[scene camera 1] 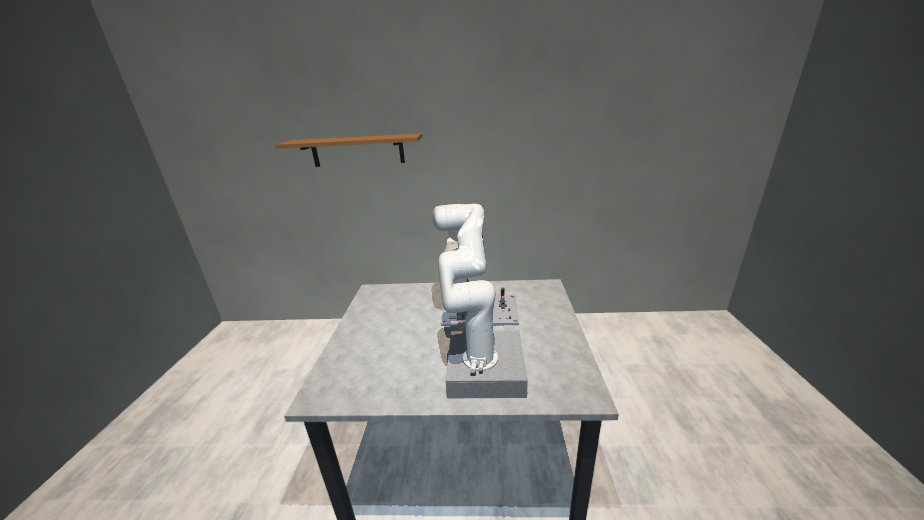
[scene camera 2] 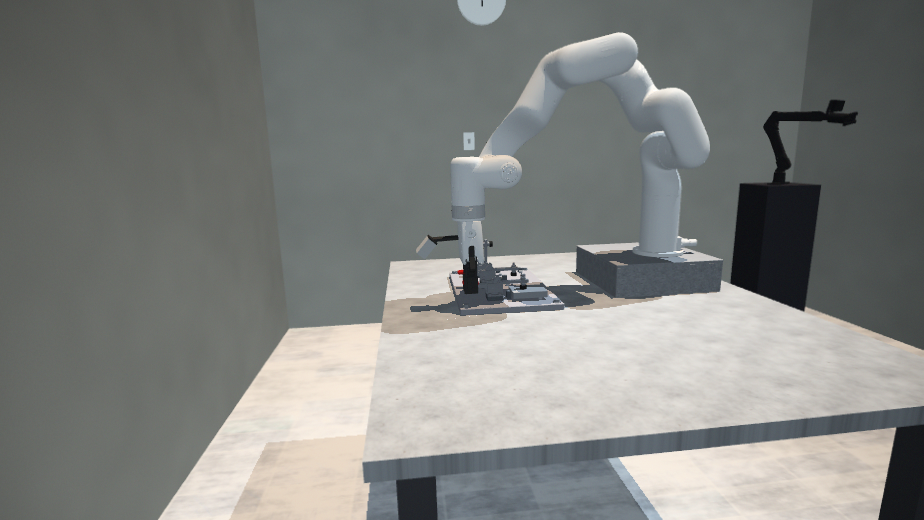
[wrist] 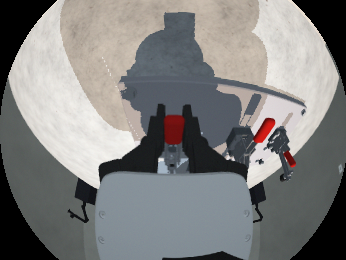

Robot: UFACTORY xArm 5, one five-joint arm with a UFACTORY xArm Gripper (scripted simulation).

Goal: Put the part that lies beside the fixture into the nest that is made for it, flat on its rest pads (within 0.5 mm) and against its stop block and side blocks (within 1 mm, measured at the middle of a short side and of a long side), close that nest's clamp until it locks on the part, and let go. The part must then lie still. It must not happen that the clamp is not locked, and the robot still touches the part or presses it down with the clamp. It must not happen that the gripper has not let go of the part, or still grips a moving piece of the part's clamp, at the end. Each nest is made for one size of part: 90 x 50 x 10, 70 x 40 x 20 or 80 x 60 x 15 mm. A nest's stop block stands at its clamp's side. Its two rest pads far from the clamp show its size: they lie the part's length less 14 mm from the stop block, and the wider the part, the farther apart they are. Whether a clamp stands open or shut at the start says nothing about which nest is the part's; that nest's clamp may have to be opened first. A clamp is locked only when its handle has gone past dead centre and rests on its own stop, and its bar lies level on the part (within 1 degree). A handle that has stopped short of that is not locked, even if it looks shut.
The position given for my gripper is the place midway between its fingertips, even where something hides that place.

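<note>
Scene camera 2 shows my gripper (scene camera 2: 470, 292). In scene camera 1 there's a grey fixture plate (scene camera 1: 511, 302). The wrist view gives you my gripper (wrist: 173, 114) together with the grey fixture plate (wrist: 220, 105).
</note>
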